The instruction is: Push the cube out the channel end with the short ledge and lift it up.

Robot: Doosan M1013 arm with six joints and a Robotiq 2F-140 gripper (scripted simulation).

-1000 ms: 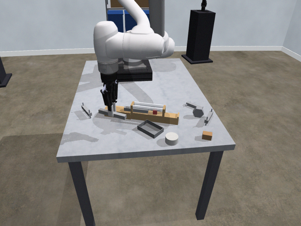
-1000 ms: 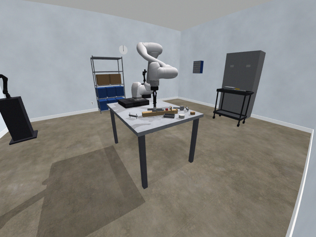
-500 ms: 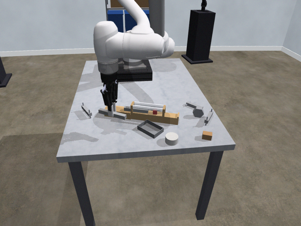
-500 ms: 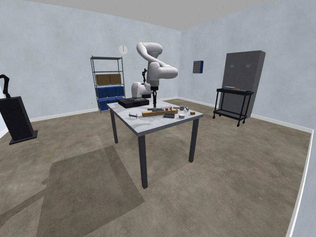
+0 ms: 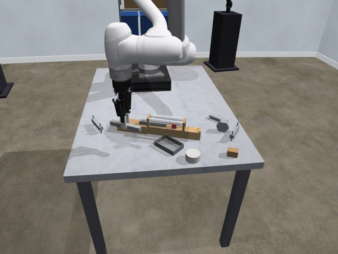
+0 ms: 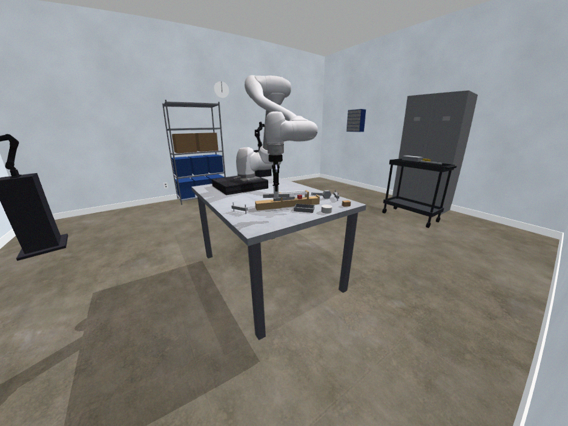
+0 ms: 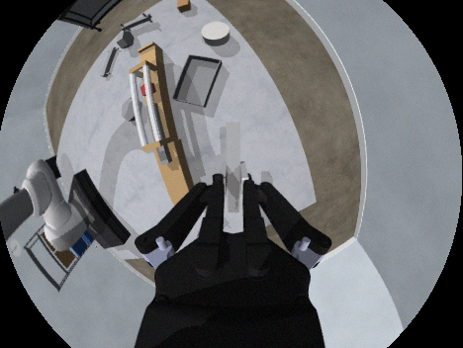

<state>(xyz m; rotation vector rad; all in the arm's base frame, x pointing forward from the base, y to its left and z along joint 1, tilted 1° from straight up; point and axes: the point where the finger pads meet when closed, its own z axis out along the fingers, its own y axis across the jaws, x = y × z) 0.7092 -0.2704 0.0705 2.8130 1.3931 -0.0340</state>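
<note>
Now: the tan wooden channel 6 cm behind my hand, 21 cm to the left of it and 10 cm below it. Also, from my hand: grey tray 5 cm ahead, 20 cm to the left, 15 cm below; then grey push rod 3 cm below; then red cube 4 cm behind, 25 cm to the left, 10 cm below.
</note>
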